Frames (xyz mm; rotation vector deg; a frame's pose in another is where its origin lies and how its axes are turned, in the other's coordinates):
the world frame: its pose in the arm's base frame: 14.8 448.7 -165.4 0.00 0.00 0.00
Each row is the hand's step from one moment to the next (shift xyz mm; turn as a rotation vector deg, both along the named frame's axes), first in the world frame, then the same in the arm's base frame.
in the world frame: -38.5 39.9 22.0 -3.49 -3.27 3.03
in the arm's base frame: -38.5 39.9 22.0 -3.49 -3.27 3.03
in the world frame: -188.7 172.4 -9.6 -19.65 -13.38 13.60
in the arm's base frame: -188.7 172.4 -9.6 -19.65 -13.38 13.60
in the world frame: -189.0 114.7 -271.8 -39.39 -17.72 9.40
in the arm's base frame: -189.0 114.7 -271.8 -39.39 -17.72 9.40
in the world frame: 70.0 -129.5 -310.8 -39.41 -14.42 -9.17
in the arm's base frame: 70.0 -129.5 -310.8 -39.41 -14.42 -9.17
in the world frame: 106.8 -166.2 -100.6 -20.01 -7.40 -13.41
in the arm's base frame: 106.8 -166.2 -100.6 -20.01 -7.40 -13.41
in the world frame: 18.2 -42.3 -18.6 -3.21 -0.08 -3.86
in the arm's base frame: 18.2 -42.3 -18.6 -3.21 -0.08 -3.86
